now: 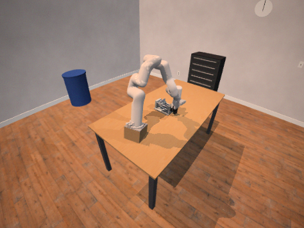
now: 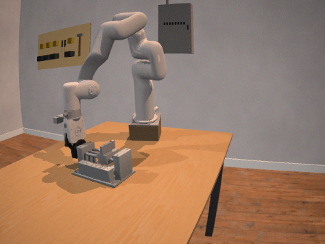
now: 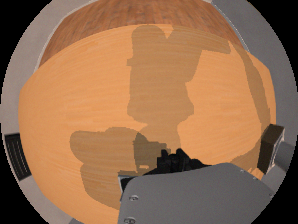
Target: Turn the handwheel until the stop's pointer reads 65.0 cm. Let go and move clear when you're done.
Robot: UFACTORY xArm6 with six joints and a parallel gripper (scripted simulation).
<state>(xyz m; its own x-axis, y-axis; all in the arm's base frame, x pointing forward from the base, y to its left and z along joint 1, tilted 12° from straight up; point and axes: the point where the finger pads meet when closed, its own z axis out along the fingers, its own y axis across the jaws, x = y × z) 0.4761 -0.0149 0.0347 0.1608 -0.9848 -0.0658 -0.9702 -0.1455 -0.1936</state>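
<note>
Right now my hand is 20 mm to the right of the black handwheel and 10 mm below it. Also, from my hand: grey stop fixture: 180 mm to the left, 40 mm above, 10 mm behind.
</note>
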